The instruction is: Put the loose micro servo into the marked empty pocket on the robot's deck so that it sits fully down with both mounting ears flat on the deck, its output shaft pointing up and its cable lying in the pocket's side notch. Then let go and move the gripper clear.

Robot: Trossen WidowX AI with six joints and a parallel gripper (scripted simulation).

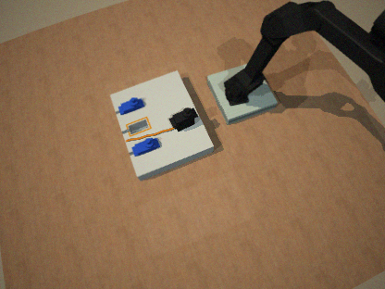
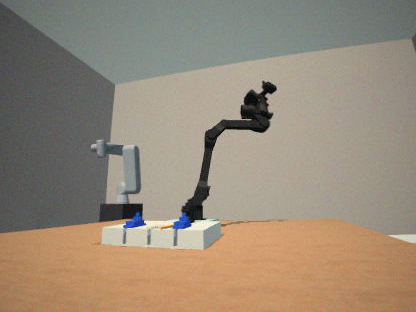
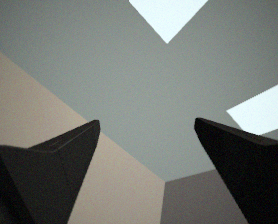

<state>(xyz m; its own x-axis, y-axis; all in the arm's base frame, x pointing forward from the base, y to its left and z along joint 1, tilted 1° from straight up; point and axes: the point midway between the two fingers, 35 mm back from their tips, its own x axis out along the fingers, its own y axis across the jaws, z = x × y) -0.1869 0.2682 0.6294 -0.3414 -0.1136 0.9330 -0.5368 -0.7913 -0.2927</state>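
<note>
The white deck is 67 cm below my gripper tip, 43 cm ahead of it and 25 cm to the right of it.
</note>
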